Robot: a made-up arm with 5 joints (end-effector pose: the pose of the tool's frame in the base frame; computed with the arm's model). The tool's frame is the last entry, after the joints. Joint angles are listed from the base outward.
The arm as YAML. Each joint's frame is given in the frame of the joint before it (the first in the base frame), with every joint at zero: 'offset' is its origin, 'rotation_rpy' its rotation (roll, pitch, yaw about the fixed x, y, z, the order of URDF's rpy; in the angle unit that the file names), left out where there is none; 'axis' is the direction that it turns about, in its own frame. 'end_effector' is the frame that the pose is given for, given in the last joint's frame.
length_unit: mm
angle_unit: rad
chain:
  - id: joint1
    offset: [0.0, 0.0, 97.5]
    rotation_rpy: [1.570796, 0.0, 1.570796]
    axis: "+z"
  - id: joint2
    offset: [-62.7, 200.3, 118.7]
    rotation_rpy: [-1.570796, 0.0, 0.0]
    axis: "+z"
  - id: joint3
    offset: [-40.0, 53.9, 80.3]
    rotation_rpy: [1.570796, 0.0, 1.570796]
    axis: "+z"
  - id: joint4
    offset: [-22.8, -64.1, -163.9]
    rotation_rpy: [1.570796, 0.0, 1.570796]
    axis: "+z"
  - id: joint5
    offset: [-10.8, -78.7, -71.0]
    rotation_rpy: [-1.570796, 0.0, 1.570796]
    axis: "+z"
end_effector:
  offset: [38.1, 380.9, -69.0]
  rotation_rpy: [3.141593, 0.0, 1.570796]
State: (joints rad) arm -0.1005 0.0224 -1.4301 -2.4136 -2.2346
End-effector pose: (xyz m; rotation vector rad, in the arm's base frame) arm 0.0257 -0.4414 0.2574 -0.3226 1.7670 -1.3494
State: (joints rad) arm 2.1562 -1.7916 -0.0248 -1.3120 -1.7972
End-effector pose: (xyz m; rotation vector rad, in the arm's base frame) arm -0.0449 -0.4566 -0.1278 1.5211 -0.6979 -1.2501
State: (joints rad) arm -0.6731 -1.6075 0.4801 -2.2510 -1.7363
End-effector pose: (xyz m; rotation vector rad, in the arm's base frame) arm -0.3129 0.2109 0.4342 -0.3266 -2.2515 0.2887
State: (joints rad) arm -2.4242 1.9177 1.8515 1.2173 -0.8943
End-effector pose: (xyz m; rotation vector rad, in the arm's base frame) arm 0.3157 0.3554 0.3213 -0.2846 -1.4803 0.4003
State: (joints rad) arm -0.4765 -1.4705 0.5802 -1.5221 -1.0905
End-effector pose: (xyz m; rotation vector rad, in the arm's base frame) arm -0.1024 -0.1571 0.5512 0.4971 -1.4036 -0.3986
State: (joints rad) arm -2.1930 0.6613 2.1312 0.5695 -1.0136
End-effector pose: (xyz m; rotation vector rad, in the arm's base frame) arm -0.1706 0.2457 0.1968 -0.3250 2.5325 -1.5763
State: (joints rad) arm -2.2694 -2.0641 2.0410 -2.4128 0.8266
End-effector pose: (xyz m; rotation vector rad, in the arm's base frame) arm 0.3699 -0.1824 -0.2615 2.6258 -0.7648 -0.2454
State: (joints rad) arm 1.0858 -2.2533 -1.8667 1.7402 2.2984
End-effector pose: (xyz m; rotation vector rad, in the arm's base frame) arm 0.2521 0.0496 0.3313 1.9100 1.2919 0.4644
